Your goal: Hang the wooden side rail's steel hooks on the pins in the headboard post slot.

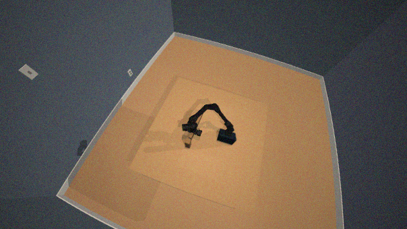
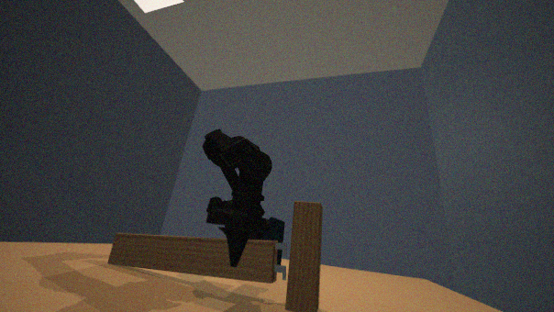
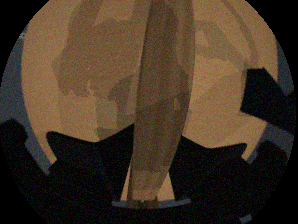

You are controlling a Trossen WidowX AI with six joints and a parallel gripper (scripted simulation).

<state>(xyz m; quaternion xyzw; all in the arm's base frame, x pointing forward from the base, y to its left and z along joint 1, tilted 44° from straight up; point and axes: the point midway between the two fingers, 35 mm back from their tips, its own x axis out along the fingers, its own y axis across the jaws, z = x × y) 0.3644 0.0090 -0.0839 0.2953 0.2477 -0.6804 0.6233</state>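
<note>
Now: gripper tip 10 mm short of the headboard post, 130 mm to the right of it and 40 mm below it.
</note>
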